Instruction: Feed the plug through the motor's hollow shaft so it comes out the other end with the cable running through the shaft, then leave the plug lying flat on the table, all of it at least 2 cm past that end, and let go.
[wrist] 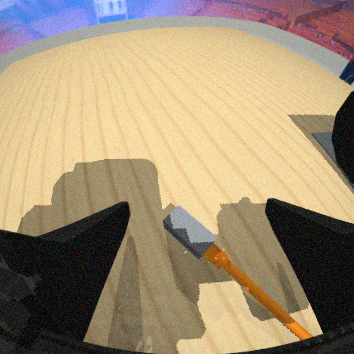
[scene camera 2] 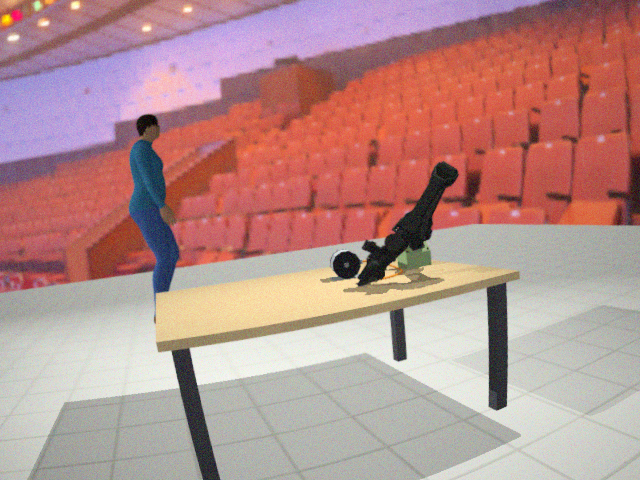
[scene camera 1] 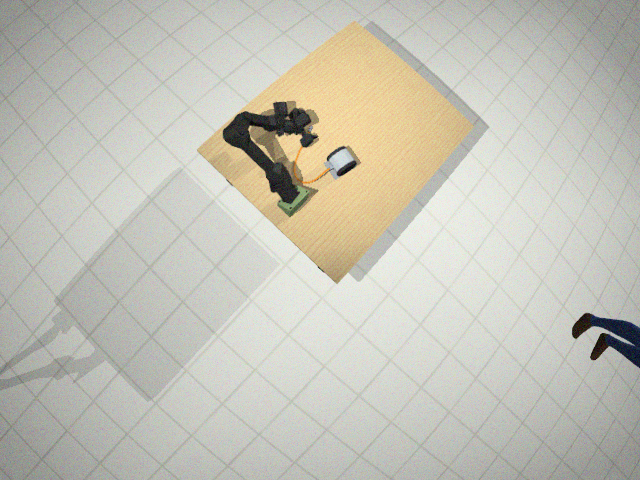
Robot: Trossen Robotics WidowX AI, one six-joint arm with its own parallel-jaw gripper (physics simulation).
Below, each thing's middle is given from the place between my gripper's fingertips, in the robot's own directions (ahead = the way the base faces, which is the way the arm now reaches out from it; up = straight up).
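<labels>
I find the grey plug (wrist: 192, 234) 1 cm behind my hand and 1 cm to the left of it.
</labels>
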